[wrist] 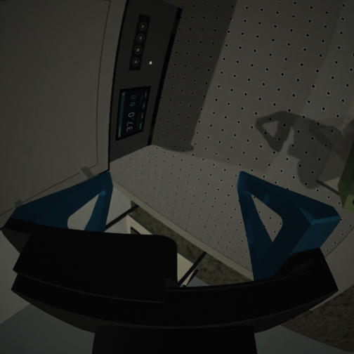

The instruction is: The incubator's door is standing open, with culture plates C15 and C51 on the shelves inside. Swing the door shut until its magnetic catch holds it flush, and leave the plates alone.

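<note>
The incubator's door (50, 90) is the broad grey panel filling the left of the wrist view, with a thin outline near its edge. It stands beside the dark control panel (135, 80), which has buttons and a lit display reading 37.0 and 5.0. A narrow dark line runs between the two; I cannot tell whether the door sits flush. My gripper (174, 178) is open and empty. Its left blue finger overlaps the door's lower right corner in the view; contact cannot be told. Its right finger is over the perforated surface. Plates C15 and C51 do not show; the incubator's inside is hidden.
A perforated wall panel (280, 65) rises behind on the right, with shadows on it, and meets a perforated bench surface (175, 185). Part of a green object (347, 182) shows at the right edge. The bench's front edge runs diagonally below, above a brownish floor.
</note>
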